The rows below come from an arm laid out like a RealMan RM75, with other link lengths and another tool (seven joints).
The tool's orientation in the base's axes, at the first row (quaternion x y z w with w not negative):
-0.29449 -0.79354 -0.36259 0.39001
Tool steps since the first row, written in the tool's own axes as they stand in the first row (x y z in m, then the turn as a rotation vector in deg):
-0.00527 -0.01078 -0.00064 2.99 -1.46 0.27
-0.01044 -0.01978 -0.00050 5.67 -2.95 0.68
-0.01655 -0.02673 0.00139 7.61 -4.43 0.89
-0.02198 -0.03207 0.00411 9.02 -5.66 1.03
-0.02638 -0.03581 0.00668 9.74 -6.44 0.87
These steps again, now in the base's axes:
-0.00507 -0.00756 -0.00784 -2.77 -0.05 1.87
-0.00918 -0.01348 -0.01531 -5.45 -0.07 3.41
-0.01197 -0.01700 -0.02362 -7.66 -0.38 4.42
-0.01424 -0.01882 -0.03117 -9.38 -0.70 5.11
-0.01579 -0.01967 -0.03723 -10.27 -1.13 5.51

